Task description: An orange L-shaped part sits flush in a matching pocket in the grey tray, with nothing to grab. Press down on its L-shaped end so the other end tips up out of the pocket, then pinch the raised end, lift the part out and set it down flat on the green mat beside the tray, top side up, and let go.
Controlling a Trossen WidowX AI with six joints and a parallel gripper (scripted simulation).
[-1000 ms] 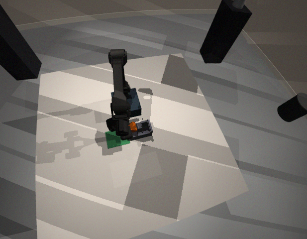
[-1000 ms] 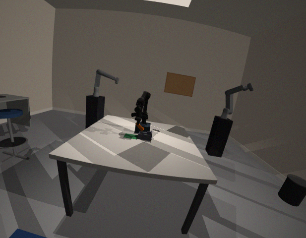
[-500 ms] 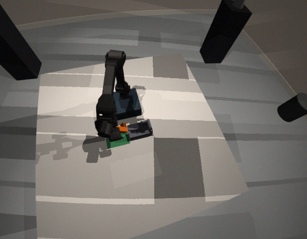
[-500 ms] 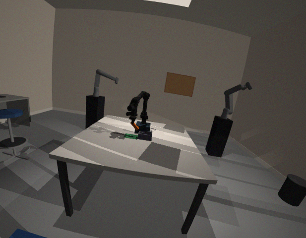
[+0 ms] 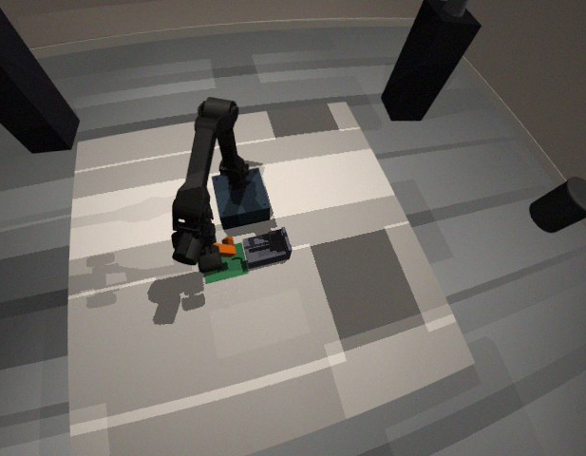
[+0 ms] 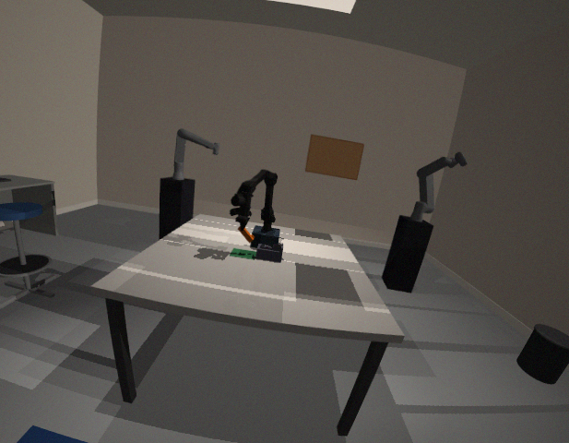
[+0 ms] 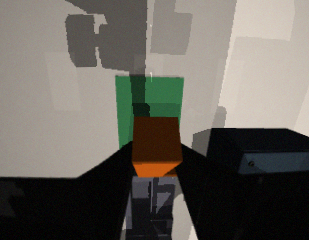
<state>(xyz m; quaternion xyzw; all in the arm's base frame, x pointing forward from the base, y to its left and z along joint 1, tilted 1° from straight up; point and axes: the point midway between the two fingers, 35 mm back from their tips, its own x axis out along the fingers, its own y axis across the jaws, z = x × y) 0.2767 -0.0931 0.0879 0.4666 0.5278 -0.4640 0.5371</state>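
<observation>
Now: gripper tip 20 mm to the right of the green mat and 160 mm above it. Round my gripper tip: orange L-shaped part 20 mm behind, 30 mm to the left, 30 mm below.
</observation>
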